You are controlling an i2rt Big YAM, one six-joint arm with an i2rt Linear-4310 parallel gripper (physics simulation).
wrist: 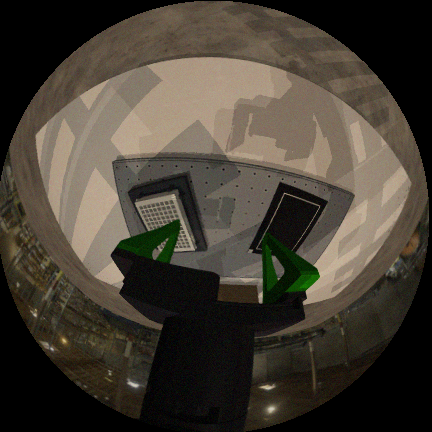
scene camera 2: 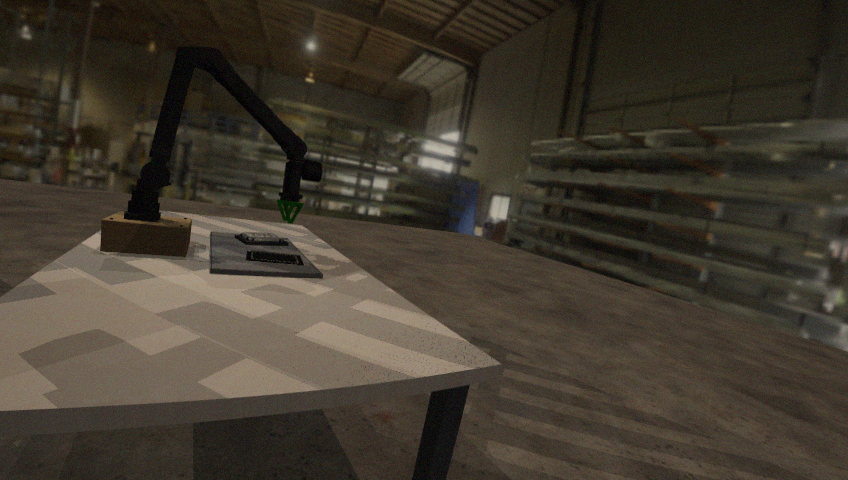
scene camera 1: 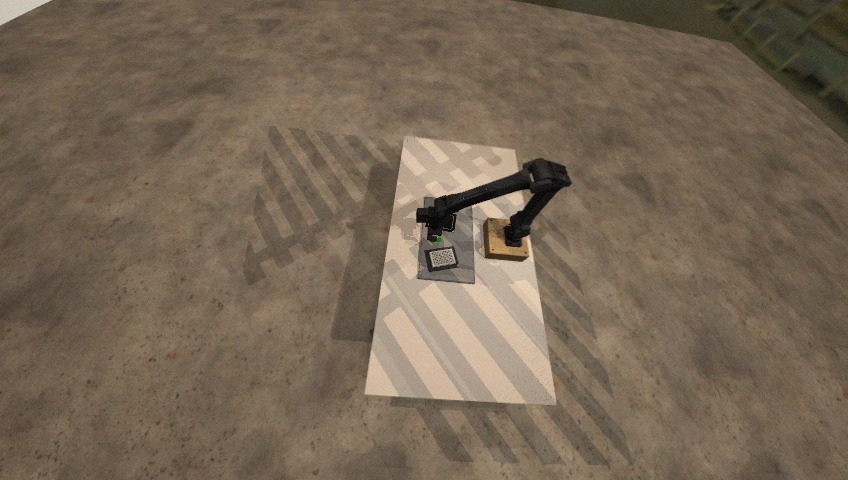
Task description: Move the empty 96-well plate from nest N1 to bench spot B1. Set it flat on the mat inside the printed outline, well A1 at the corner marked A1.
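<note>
The white 96-well plate sits in the dark nest N1. In the wrist view the left fingertip covers part of the plate. The black mat of spot B1, with a thin printed outline, lies at the other end of the grey board; the gripper partly covers it in the first scene view. My gripper is open and empty, its green fingers spread. It hangs above the board, apart from the plate. The marking A1 is too small to read.
The grey perforated board carries the nest and the mat. The arm stands on a wooden block beside the board. The pale table has patchy shadows.
</note>
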